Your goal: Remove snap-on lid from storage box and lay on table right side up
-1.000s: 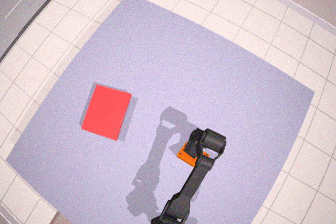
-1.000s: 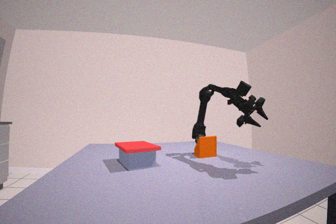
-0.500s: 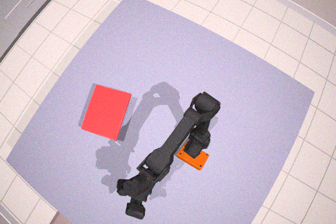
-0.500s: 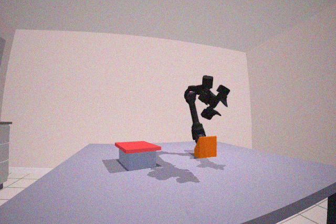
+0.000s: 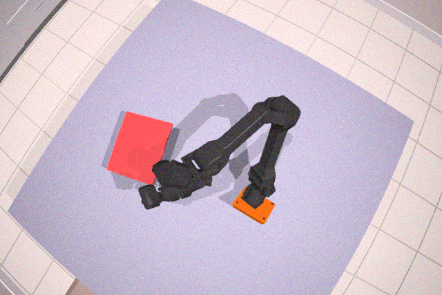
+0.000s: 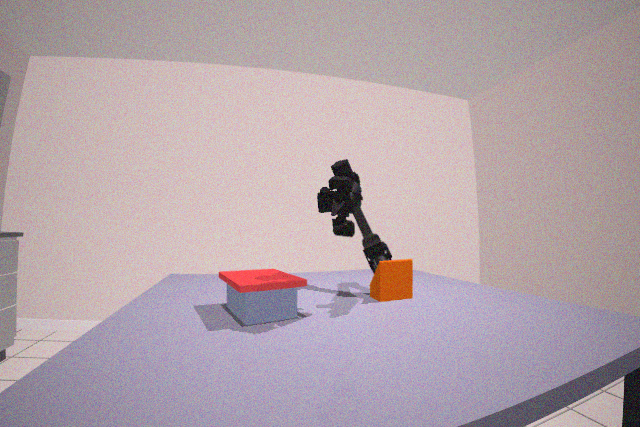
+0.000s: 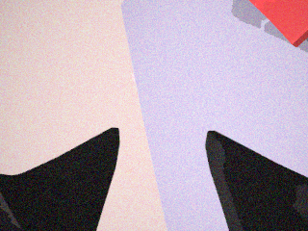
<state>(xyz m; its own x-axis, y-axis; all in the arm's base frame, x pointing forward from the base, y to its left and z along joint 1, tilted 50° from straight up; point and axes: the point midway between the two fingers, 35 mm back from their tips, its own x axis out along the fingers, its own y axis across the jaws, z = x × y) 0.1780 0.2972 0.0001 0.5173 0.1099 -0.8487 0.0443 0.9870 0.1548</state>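
My gripper tip is 20 cm short of the red lid, 16 cm above it and 10 cm to the left of it. Round my gripper tip: grey-blue storage box: 21 cm below, 20 cm ahead, 10 cm to the right.
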